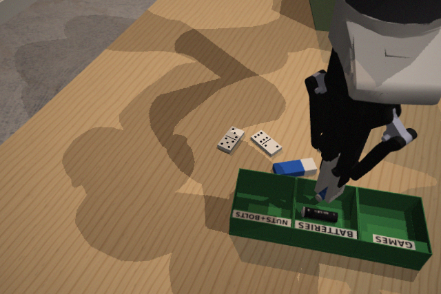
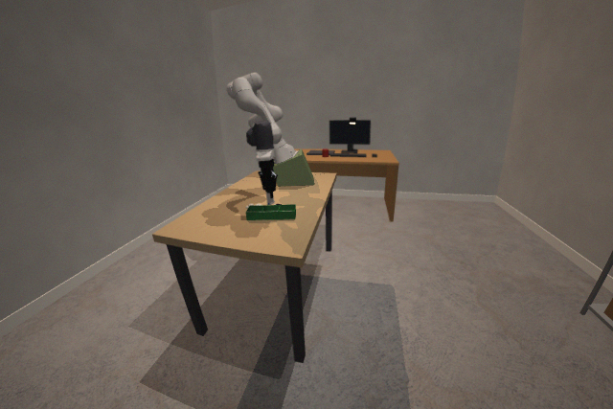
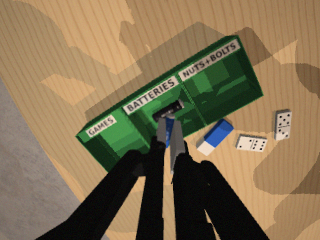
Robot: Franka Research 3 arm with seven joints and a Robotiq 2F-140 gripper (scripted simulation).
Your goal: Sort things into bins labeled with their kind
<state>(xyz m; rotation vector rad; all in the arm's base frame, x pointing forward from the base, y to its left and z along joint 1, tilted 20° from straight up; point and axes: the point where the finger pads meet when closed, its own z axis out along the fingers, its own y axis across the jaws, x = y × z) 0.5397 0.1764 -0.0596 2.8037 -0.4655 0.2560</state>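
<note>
Right now my hand is 3 cm above the blue battery. The rest, counted from my hand: black USB stick: 13 cm behind, 10 cm below, 4 cm to the right; black battery: 9 cm below; eraser: 10 cm below, 6 cm to the right, 6 cm behind.
</note>
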